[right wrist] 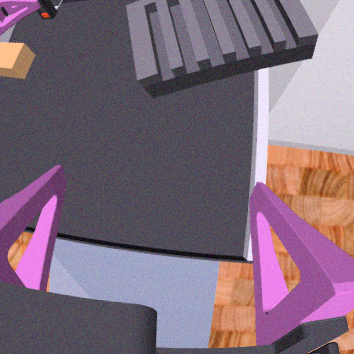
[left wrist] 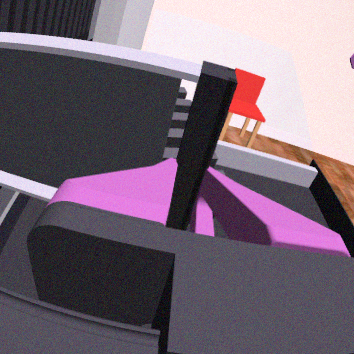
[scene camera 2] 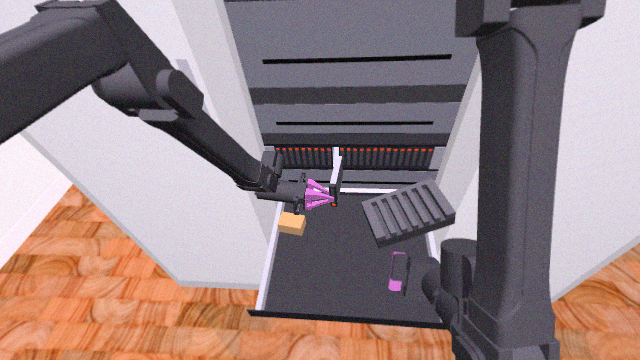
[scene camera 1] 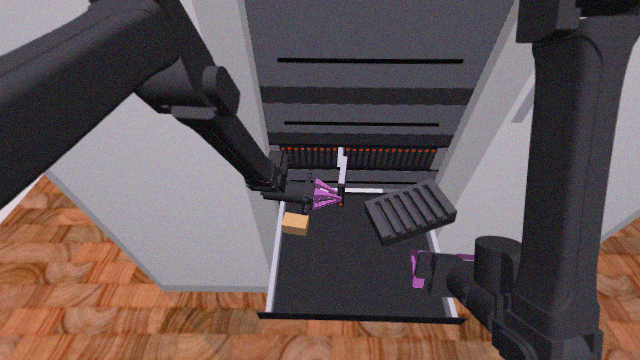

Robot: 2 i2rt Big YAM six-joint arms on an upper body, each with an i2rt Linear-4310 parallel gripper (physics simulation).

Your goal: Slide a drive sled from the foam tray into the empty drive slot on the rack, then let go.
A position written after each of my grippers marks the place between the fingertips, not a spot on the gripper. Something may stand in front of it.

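Observation:
My left gripper (scene camera 2: pixel 334 197) carries a drive sled (left wrist: pixel 82 107), and the sled is clear of everything else. I also see my left gripper (left wrist: pixel 185 174), (scene camera 1: pixel 341 197). My right gripper (scene camera 1: pixel 433 254) is open and holds nothing, and I can see my right gripper (right wrist: pixel 158 182) as well. There is also a foam tray (scene camera 2: pixel 420 208), (right wrist: pixel 171 52), (scene camera 1: pixel 422 207).

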